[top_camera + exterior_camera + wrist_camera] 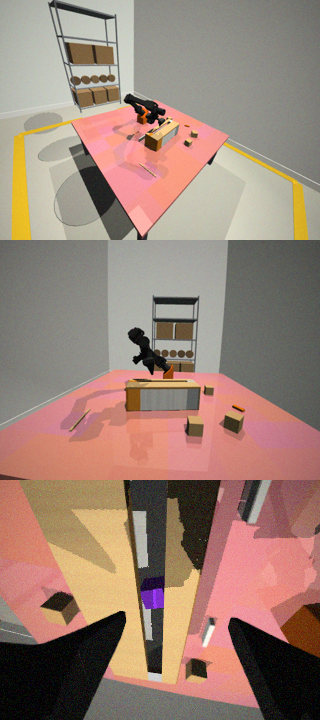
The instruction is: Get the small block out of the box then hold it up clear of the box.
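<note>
Now: gripper tip 60 mm to the right of the box and 100 mm above it. Round my gripper tip: wooden stick 270 mm ahead, 260 mm to the right, 160 mm below; flat orange piece 20 mm ahead, 490 mm to the left, 160 mm below.
</note>
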